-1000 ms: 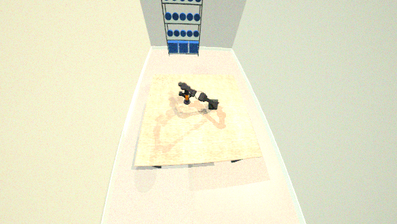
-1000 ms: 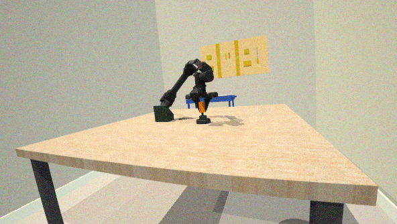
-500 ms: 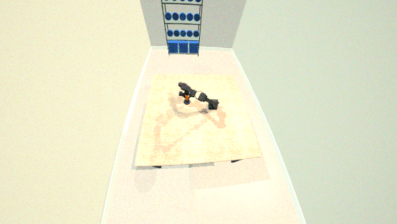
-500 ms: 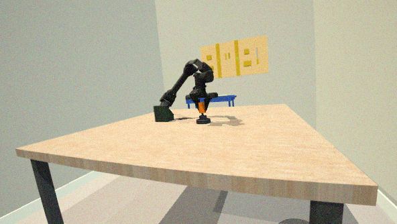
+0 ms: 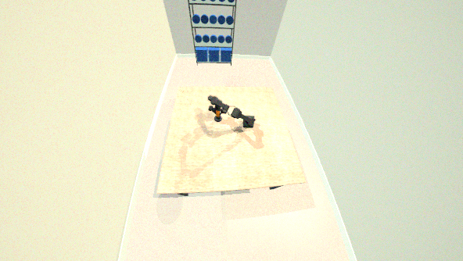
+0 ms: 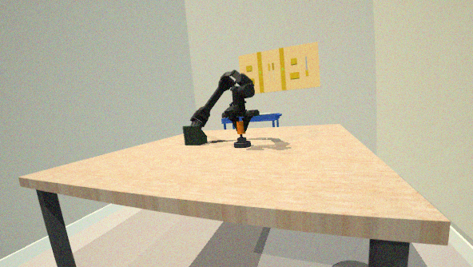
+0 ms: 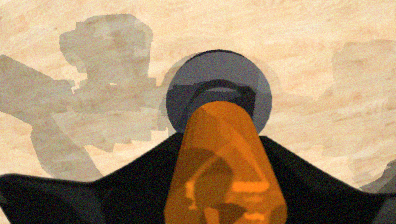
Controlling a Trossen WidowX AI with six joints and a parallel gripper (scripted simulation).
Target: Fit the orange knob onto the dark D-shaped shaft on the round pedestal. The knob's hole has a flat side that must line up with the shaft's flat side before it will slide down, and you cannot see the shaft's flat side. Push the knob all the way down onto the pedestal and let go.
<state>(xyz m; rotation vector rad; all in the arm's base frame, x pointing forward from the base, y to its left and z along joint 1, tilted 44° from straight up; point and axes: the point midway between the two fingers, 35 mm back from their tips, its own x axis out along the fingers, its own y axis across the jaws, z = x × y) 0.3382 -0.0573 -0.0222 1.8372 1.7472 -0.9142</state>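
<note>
The orange knob lies 20 mm above my gripper tip. Round my gripper tip: pedestal 40 mm below.
</note>
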